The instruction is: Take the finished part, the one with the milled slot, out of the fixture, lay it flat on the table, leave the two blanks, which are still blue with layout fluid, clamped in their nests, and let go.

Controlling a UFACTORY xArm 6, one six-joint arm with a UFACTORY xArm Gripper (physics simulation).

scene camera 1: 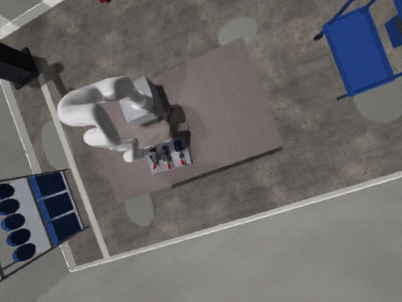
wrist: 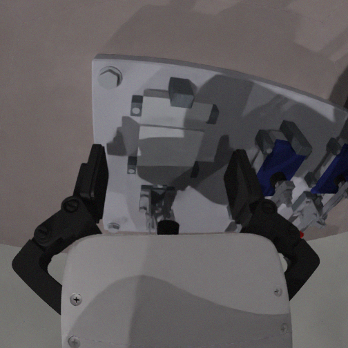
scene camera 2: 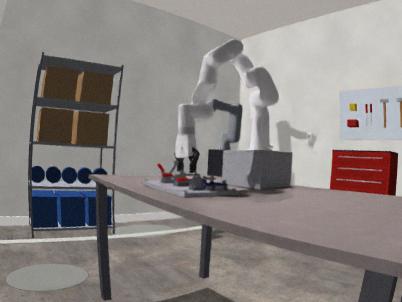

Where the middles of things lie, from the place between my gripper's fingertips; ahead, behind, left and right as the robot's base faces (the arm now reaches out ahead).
My hand is 1 cm short of the grey finished part [wrist: 169, 137] and 3 cm above it. Also, from my hand: fixture plate [scene camera 1: 176, 161]: 8 cm ahead, 10 cm to the left, 5 cm below.
